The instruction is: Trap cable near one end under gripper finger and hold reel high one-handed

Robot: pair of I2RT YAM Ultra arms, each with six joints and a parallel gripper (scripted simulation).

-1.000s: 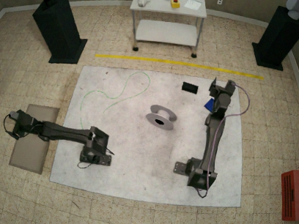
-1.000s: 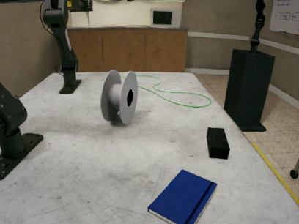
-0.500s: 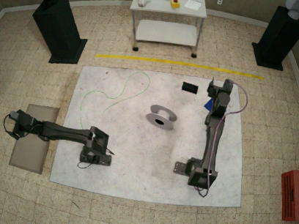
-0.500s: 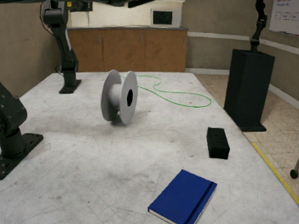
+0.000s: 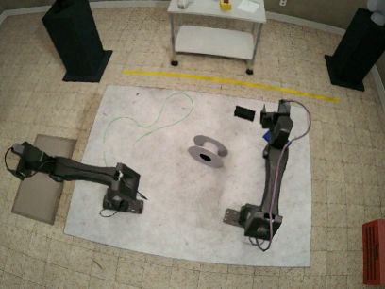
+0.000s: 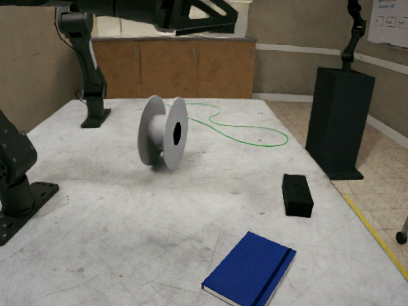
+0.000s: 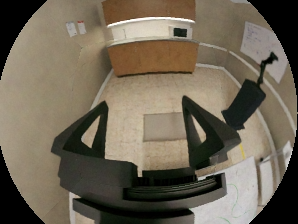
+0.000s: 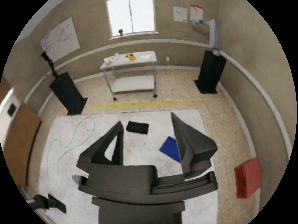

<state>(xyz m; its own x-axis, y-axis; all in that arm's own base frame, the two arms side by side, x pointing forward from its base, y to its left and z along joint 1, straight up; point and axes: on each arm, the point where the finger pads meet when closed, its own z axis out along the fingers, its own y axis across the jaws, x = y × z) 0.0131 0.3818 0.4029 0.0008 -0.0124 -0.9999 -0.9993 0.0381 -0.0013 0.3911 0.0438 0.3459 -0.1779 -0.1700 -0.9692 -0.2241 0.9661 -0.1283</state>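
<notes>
My right hand is 11 cm past the grey reel, 24 cm to the right of it and 26 cm above it. Round my right hand: black block 17 cm ahead, 7 cm to the left, 33 cm below; blue notebook 4 cm ahead, 12 cm to the right, 34 cm below.
</notes>
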